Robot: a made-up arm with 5 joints.
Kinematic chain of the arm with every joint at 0, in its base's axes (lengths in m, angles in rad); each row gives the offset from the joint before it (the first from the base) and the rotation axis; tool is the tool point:
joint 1: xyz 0 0 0.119 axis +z
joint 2: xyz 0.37 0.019 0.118 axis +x
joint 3: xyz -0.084 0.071 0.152 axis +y
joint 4: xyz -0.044 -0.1 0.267 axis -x
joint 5: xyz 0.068 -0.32 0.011 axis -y
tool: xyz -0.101 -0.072 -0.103
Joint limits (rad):
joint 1: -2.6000..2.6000
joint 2: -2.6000..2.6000
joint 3: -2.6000..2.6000
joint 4: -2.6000..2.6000
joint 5: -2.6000..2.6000
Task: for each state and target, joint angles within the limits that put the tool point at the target. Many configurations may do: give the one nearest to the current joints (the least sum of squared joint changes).
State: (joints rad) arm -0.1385 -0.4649 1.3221 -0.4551 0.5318
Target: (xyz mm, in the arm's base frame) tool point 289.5 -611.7 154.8
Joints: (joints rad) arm -0.4323 0.4675 1.6001 0.2463 0.7085
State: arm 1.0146 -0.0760 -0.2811 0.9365 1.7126
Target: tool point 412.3 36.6 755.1
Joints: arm 1.2148 -0.0698 -0.6431 0.4186 1.4664
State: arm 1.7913 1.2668 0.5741 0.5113 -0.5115
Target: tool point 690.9 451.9 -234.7
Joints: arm 1.1735 2.0521 0.8702 1.1115 -0.7764
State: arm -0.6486 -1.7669 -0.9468 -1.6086 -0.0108
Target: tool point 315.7 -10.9 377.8
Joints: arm -0.2613 -1.8784 -0.8421 -1.0799 -0.1786
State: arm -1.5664 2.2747 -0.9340 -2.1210 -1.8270
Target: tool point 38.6 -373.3 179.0
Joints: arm -1.5601 2.2595 -0.9051 -1.8455 -1.8603
